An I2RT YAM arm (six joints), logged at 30 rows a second.
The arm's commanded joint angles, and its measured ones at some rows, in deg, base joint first. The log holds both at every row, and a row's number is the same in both.
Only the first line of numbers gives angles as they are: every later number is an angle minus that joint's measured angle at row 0.
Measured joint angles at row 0:
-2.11, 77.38, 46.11, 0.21, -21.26, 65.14
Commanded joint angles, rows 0 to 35:
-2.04, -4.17, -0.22, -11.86, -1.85, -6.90
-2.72, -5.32, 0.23, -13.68, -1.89, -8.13
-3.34, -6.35, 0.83, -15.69, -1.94, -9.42
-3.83, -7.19, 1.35, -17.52, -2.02, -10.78
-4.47, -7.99, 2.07, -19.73, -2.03, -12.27
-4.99, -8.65, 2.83, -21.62, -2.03, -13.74
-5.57, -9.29, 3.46, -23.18, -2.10, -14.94
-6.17, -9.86, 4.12, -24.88, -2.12, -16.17
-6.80, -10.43, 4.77, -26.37, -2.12, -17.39
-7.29, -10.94, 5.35, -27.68, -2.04, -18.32
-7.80, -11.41, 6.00, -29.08, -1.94, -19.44
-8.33, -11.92, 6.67, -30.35, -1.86, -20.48
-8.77, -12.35, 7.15, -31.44, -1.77, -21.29
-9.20, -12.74, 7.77, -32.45, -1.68, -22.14
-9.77, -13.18, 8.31, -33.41, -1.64, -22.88
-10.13, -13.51, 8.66, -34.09, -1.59, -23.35
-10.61, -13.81, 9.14, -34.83, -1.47, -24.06
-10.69, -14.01, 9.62, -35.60, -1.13, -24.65
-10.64, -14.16, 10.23, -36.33, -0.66, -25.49
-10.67, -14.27, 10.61, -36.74, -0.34, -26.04
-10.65, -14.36, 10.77, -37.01, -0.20, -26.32
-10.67, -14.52, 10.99, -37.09, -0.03, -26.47
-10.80, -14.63, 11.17, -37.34, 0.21, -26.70
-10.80, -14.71, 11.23, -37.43, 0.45, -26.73
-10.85, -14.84, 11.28, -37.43, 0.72, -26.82
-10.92, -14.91, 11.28, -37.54, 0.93, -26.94
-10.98, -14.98, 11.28, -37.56, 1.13, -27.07
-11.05, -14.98, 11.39, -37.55, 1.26, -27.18
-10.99, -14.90, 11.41, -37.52, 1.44, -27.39
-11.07, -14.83, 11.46, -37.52, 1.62, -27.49
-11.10, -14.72, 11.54, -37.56, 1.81, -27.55
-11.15, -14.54, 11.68, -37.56, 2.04, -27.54
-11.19, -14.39, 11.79, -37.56, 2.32, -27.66
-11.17, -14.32, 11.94, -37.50, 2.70, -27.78
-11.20, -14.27, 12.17, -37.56, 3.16, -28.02
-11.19, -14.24, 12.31, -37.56, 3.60, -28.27
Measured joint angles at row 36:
-10.77, -13.85, 10.01, -35.85, 1.03, -26.86
